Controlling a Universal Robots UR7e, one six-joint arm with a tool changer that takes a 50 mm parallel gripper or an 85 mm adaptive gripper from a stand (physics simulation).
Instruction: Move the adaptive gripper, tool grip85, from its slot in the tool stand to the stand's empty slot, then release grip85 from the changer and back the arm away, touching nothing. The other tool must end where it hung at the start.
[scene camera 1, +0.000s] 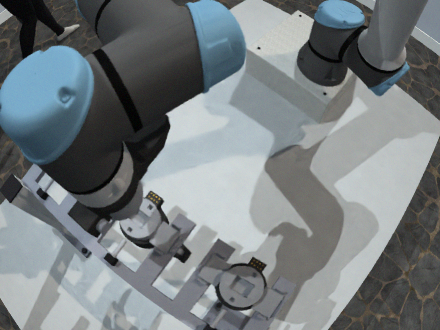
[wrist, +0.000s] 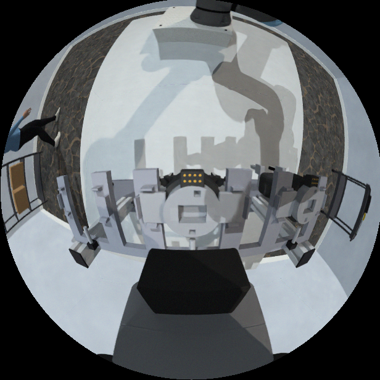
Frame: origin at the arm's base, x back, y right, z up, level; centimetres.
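Seen in the pictures: arm's base, origin of its link: (scene camera 1: 321, 65).
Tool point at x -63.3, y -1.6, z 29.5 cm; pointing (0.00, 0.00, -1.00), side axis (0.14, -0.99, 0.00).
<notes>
Offsets run from my tool point to a thing's top centre.
The adaptive gripper grip85 @[dx +0.4, dy +0.1, dz -10.1 cm] (scene camera 1: 140, 234) (wrist: 193, 179) hangs in the middle slot of the tool stand (scene camera 1: 140, 280) (wrist: 146, 175), with its round grey coupling plate bare in the wrist view. Its black finger linkages spread to both sides behind the plate; it looks open and empty, fingertips mostly hidden. The arm's changer end (scene camera 1: 125, 204) is just above that plate, apart from it. The other tool @[dx +2.9, dy -17.8, dz -10.1 cm] (scene camera 1: 242, 286) (wrist: 306, 205) hangs in the slot on the right. The left slot between two uprights is empty in the wrist view; the arm partly hides that side in the scene view.
Stand uprights rise close on both sides of the gripper. Black-ended stand feet (wrist: 84, 254) jut out at the front corners. The robot base (scene camera 1: 325, 55) (wrist: 211, 16) stands on a pale pedestal (scene camera 1: 280, 60) (wrist: 192, 37) across the table. A person (wrist: 37, 131) stands beyond the left side.
</notes>
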